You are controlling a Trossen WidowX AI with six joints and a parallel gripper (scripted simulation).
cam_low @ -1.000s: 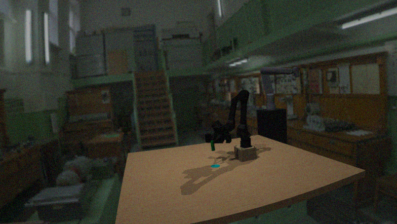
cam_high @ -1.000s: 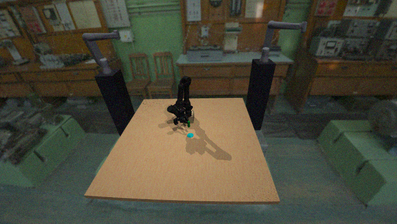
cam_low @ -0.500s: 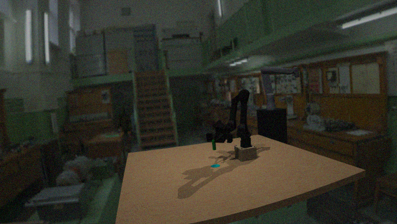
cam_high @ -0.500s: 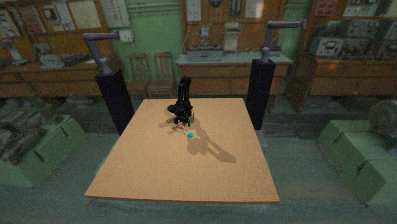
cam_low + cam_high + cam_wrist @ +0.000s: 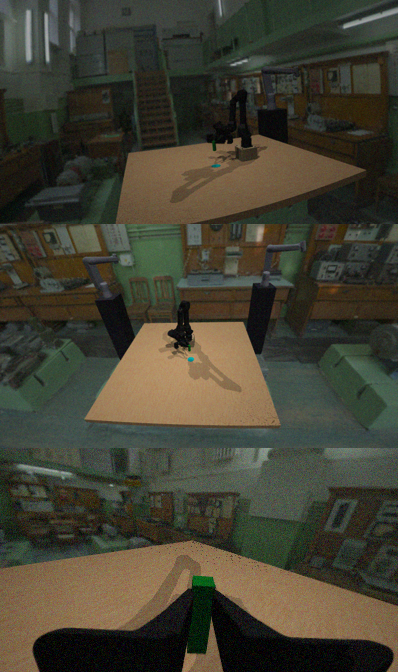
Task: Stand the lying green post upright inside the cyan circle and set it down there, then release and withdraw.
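The cyan circle lies 160 mm below my gripper tip. The rest, counted from my gripper tip: green post: 20 mm below.
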